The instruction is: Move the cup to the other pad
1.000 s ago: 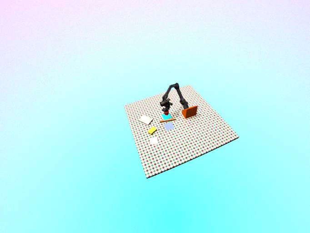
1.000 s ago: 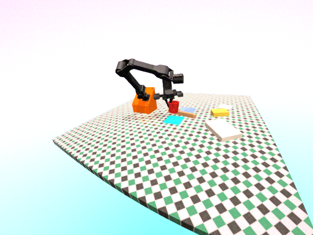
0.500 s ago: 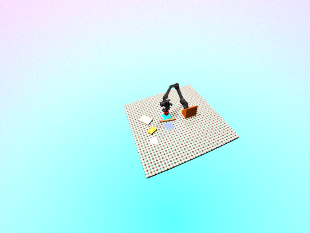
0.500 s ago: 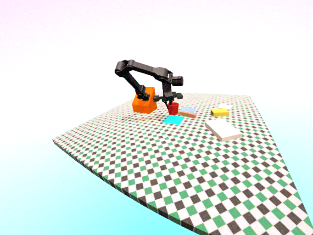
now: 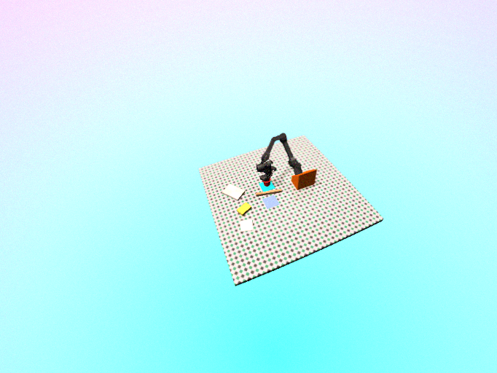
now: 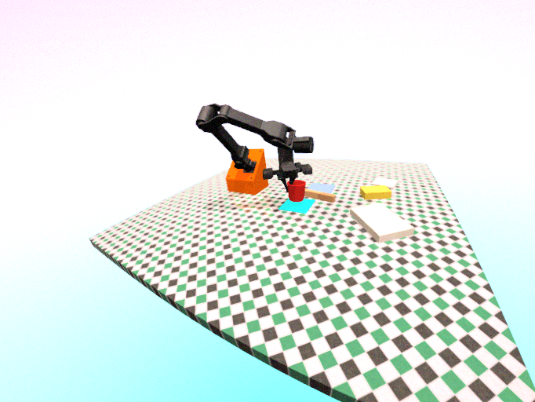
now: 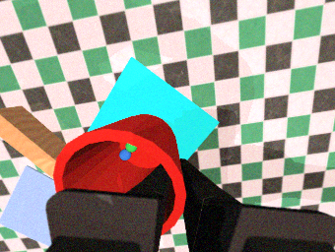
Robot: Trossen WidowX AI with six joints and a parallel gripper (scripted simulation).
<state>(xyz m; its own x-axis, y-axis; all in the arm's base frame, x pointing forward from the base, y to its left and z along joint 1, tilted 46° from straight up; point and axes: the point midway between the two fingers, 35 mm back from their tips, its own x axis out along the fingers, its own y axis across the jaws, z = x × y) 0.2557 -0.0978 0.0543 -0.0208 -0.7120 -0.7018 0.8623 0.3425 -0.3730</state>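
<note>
Right now the blue marble is 3 cm to the left of my gripper tip, 3 cm ahead of it and 2 cm below it. From my gripper tip the other things lie so: red cup 3 cm ahead, 1 cm to the left; green marble 3 cm ahead, 2 cm to the left, 2 cm below; cyan pad 7 cm below, 3 cm ahead, 1 cm to the left.
</note>
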